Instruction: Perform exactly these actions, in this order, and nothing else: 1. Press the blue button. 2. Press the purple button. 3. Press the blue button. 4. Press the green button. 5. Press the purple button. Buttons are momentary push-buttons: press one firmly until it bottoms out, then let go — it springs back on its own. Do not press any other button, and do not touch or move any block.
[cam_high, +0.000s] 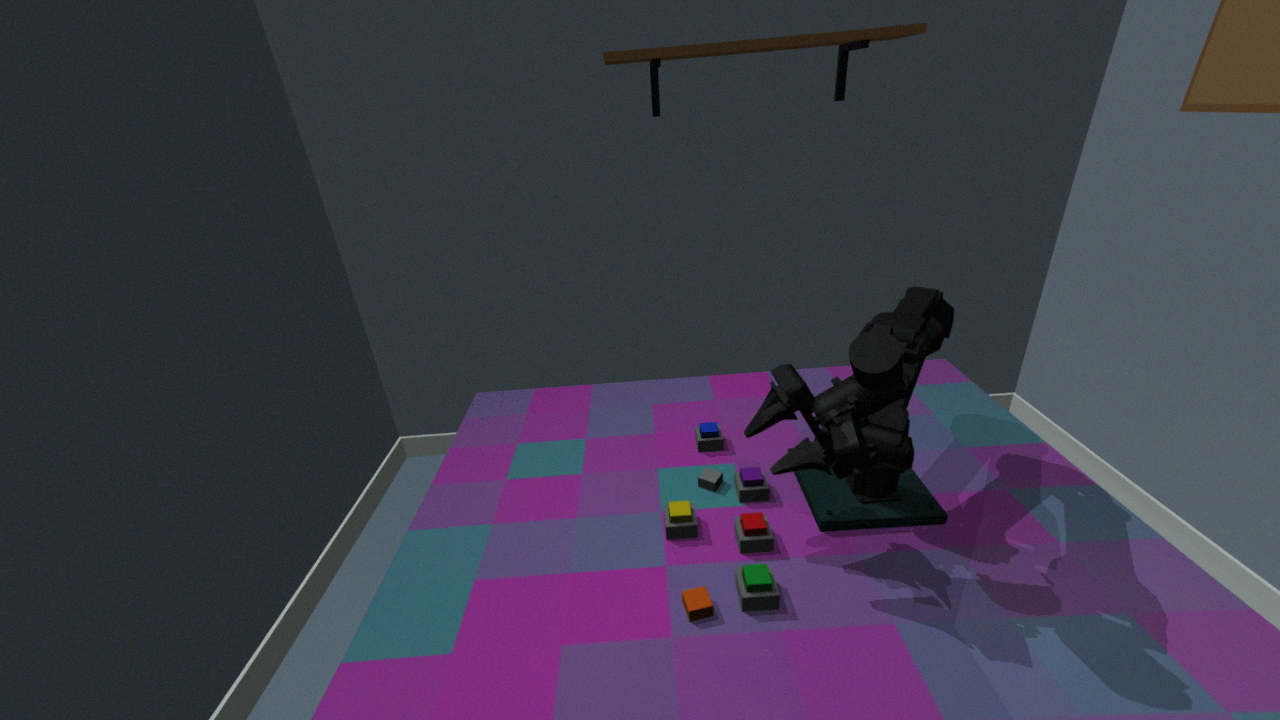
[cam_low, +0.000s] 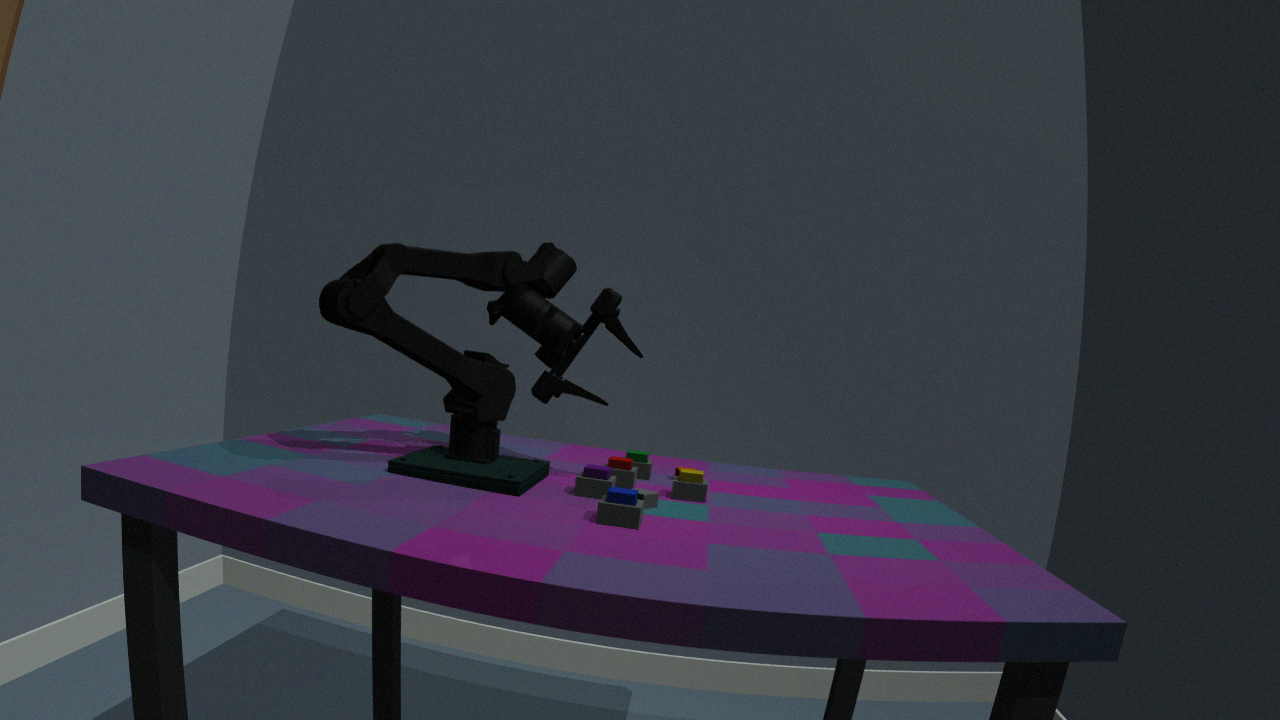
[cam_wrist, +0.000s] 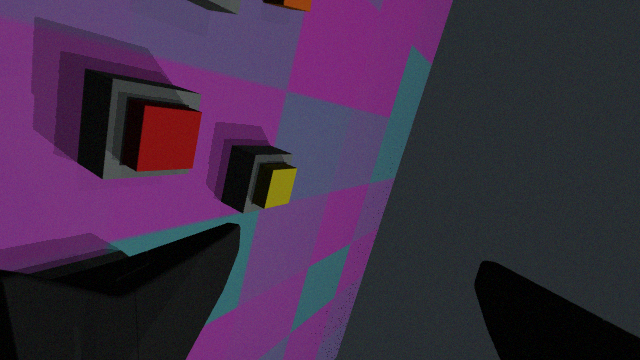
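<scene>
The blue button is 250 mm to the right of my gripper tip, 120 mm below it and 30 mm ahead of it. Also, from my gripper tip: purple button 120 mm below, 100 mm to the right, 20 mm behind; then red button 120 mm below, 10 mm to the left, 10 mm ahead; then green button 120 mm below, 100 mm to the left, 30 mm ahead.
</scene>
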